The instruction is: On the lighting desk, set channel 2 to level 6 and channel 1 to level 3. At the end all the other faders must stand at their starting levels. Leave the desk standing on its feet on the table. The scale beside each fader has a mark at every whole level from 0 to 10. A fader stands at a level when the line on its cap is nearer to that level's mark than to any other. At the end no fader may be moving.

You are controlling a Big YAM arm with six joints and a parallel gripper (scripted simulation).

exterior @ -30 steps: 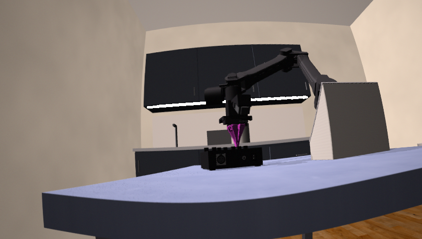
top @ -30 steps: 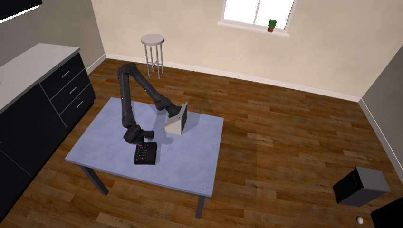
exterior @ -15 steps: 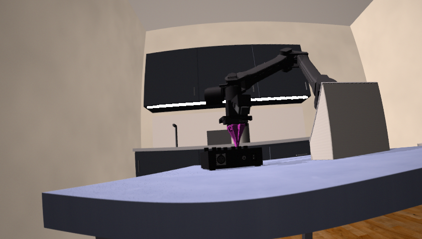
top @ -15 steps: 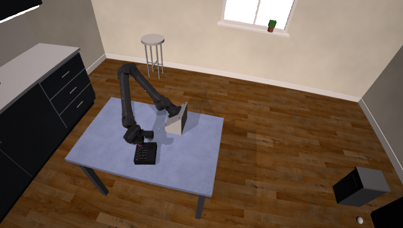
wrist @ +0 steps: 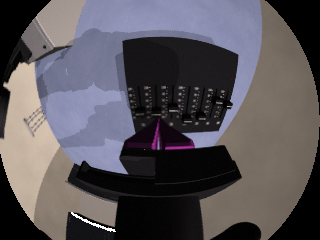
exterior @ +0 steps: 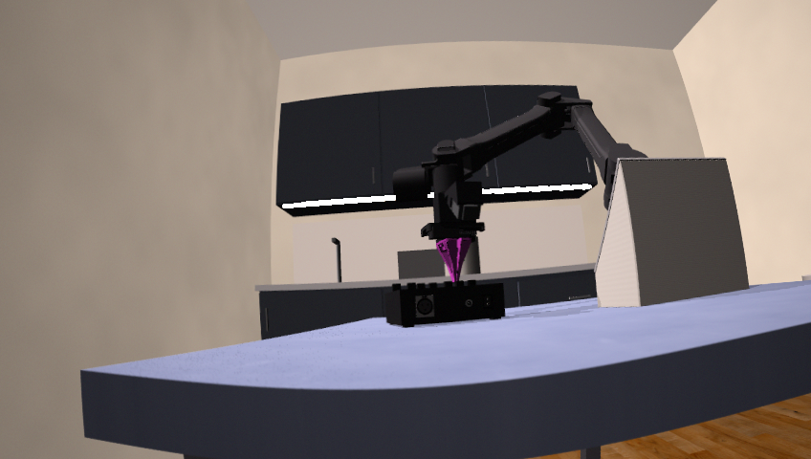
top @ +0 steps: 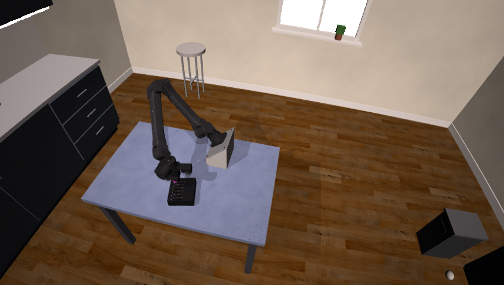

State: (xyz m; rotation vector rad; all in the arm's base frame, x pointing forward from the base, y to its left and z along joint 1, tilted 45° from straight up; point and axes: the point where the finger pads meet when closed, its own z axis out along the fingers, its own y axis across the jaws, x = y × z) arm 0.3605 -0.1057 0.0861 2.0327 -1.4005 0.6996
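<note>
My gripper is now 3 cm past the fader and 1 cm above it.
</note>
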